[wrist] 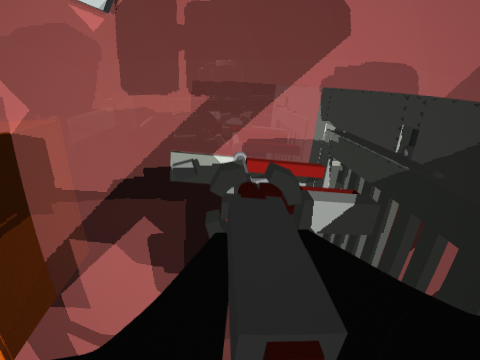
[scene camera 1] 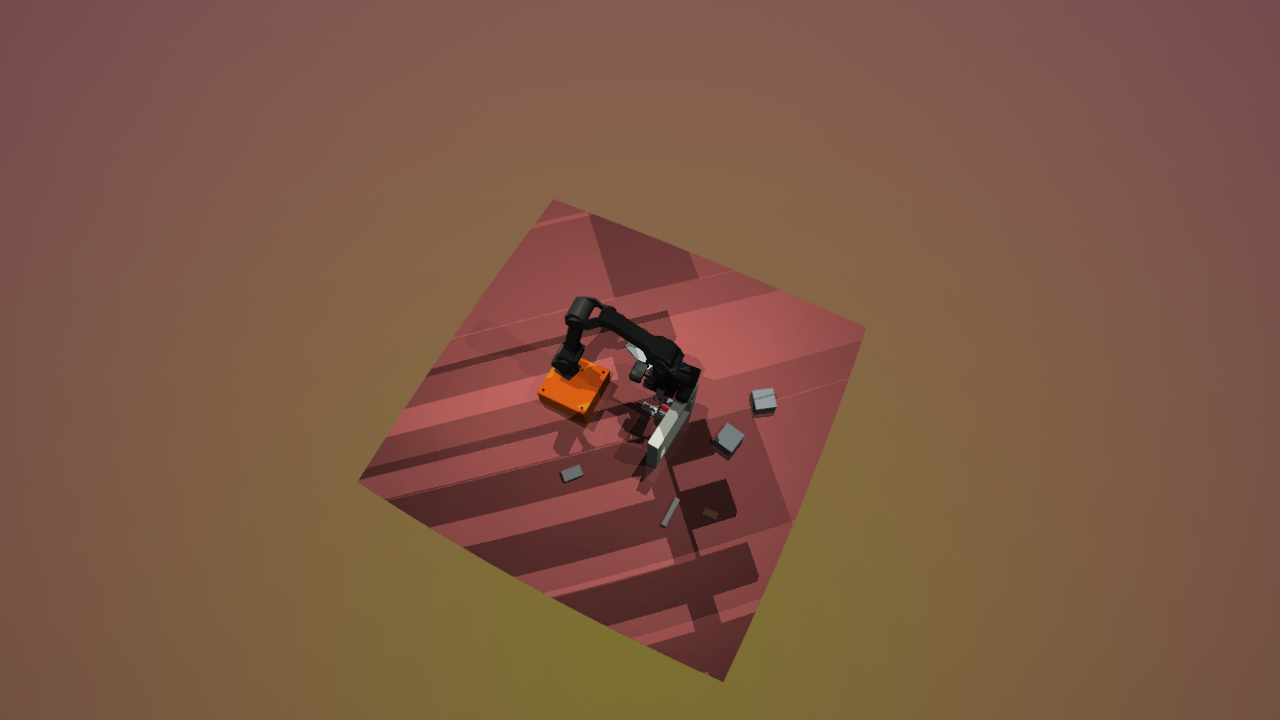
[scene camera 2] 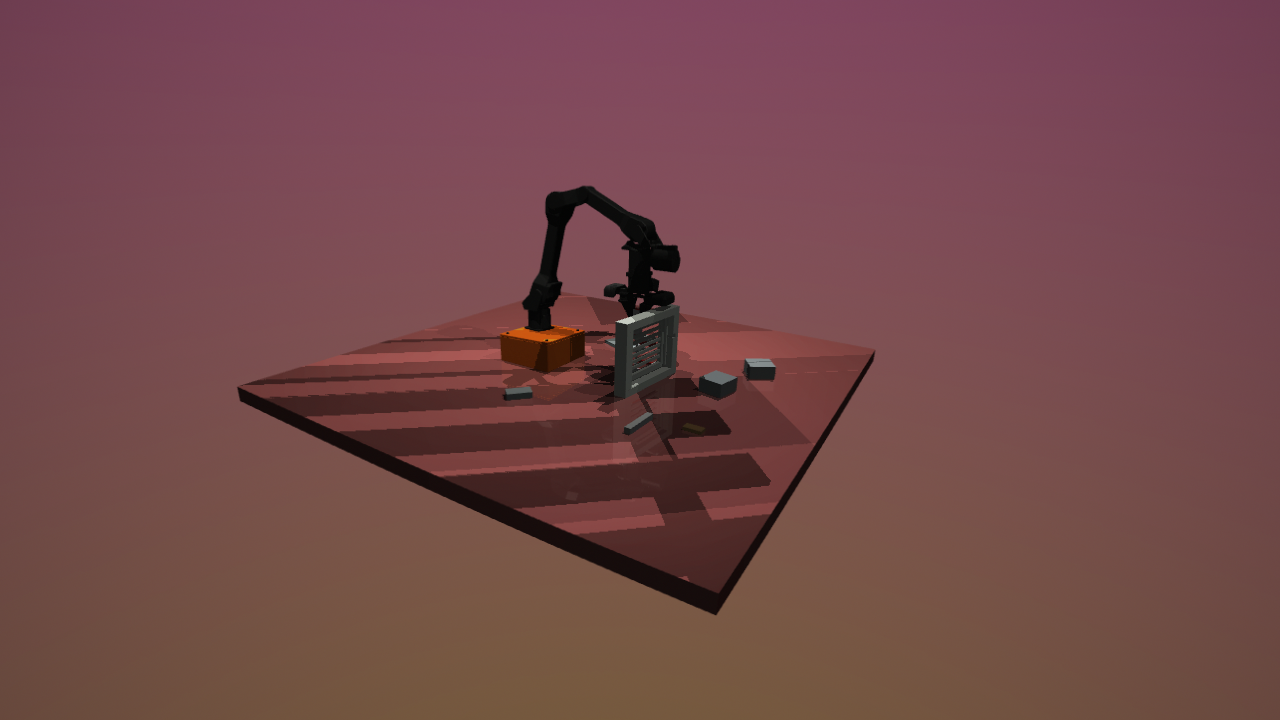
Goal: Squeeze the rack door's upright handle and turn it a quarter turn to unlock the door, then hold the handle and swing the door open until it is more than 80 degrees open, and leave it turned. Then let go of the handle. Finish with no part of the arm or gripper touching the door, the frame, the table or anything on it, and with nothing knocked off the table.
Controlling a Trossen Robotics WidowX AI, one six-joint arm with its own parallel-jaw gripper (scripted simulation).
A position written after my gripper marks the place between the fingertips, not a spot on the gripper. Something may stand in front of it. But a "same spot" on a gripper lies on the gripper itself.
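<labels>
I see my gripper in the wrist view (260,242). Scene camera 1 shows my gripper too, and so does scene camera 2. On my gripper (scene camera 1: 652,387) and (scene camera 2: 628,302) are the same spot.
</labels>
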